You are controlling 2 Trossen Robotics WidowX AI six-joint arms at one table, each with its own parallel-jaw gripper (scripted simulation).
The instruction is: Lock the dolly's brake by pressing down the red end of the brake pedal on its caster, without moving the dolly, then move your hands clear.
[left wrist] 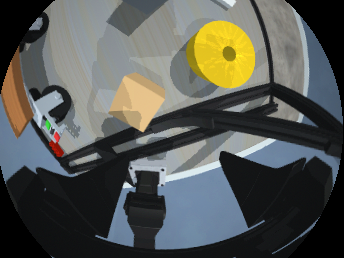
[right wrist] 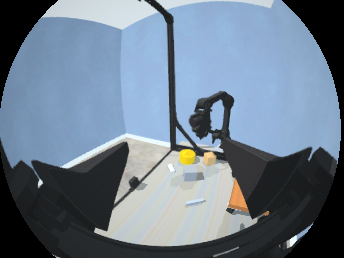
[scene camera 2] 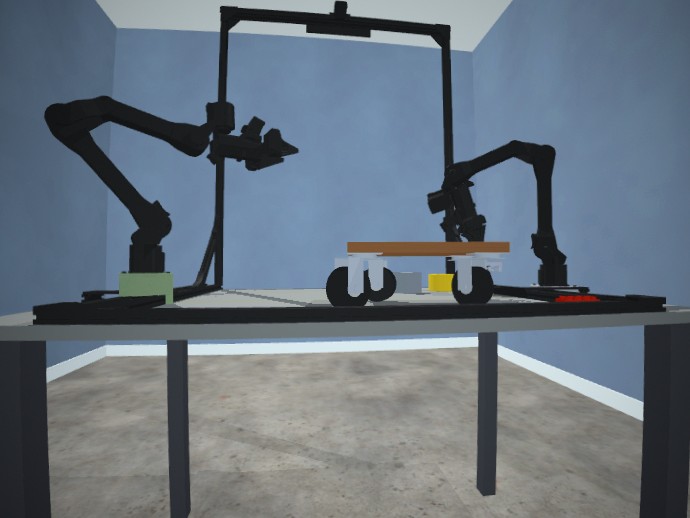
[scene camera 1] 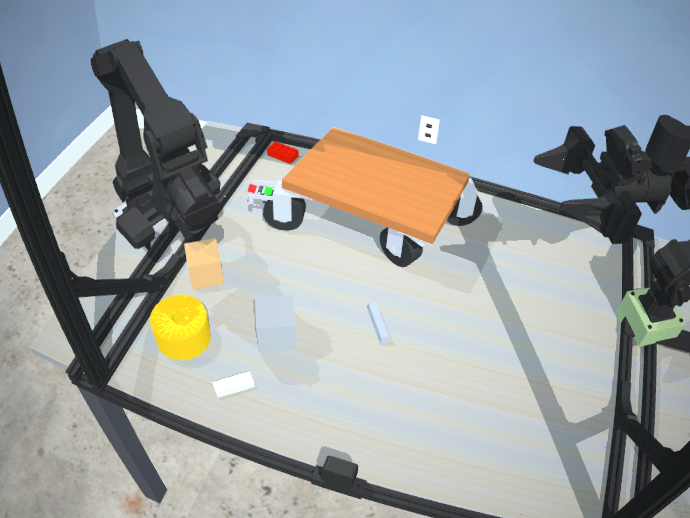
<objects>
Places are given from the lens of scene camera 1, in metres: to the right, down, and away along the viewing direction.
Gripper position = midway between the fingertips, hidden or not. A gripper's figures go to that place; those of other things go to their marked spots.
left gripper (scene camera 1: 167, 233): -0.30, -0.04, 1.04
right gripper (scene camera 1: 547, 181): 0.26, -0.10, 0.77
tan cube (scene camera 1: 203, 260): -0.25, 0.00, 1.10
yellow cylinder (scene camera 1: 180, 325): -0.27, 0.11, 1.00
grey cube (scene camera 1: 275, 322): -0.11, 0.10, 1.01
</objects>
